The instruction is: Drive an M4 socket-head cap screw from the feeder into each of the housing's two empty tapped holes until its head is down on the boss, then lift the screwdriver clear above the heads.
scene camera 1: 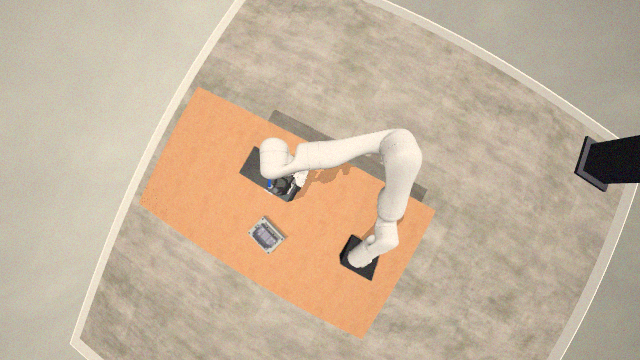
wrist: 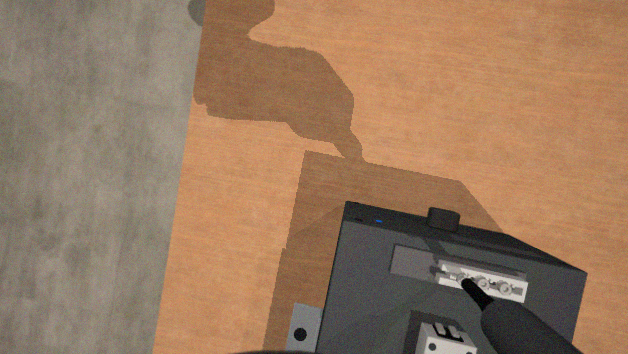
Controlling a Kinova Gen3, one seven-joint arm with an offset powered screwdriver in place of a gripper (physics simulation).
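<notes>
The screw feeder [scene camera 1: 251, 165] [wrist: 365, 265] is a dark box, partly under my arm in the scene view. In the wrist view its pale rail holds socket-head screws, two plainly visible [wrist: 482, 283] [wrist: 505, 288]; another at the rail's left end is partly hidden by my bit. My black screwdriver [wrist: 467, 284] comes in from the lower right, its tip over that left end. Whether the tip touches or holds a screw I cannot tell. The grey housing [scene camera 1: 259, 240] lies on the table, apart from the feeder; its holes are too small to judge.
The orange table [scene camera 1: 210, 150] [wrist: 450, 90] bears both objects and my arm's black base plate [scene camera 1: 370, 272]. A small pale block [wrist: 447, 341] stands near the screwdriver on the feeder's top. A grey bracket [wrist: 306, 315] sits at the feeder's left side. A black object [scene camera 1: 615, 160] stands far right.
</notes>
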